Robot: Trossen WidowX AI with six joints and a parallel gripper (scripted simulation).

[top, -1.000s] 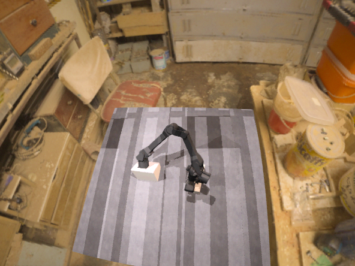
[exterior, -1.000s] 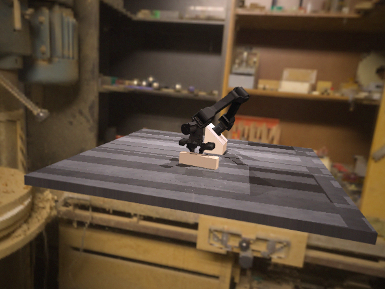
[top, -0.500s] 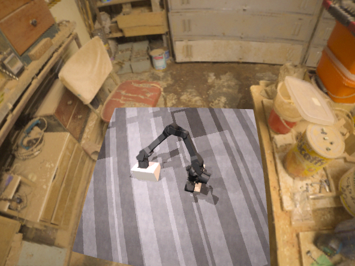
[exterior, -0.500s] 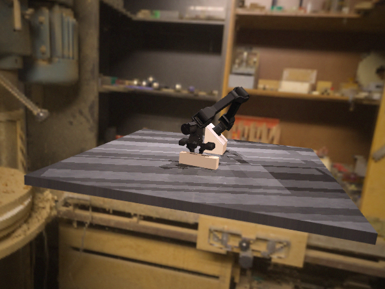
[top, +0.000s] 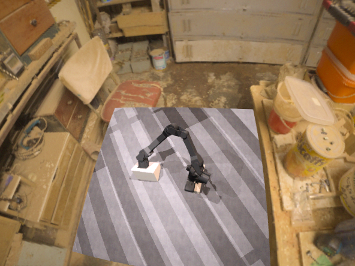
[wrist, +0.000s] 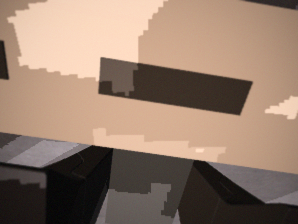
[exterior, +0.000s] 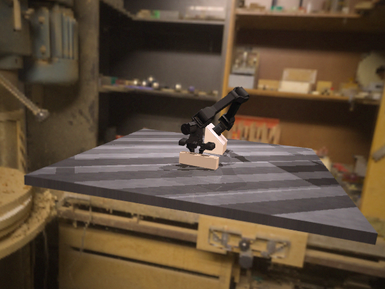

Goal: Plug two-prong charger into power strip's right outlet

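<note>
The dark grey rectangular block lies 2 cm ahead of my gripper tip and 1 cm above it.
</note>
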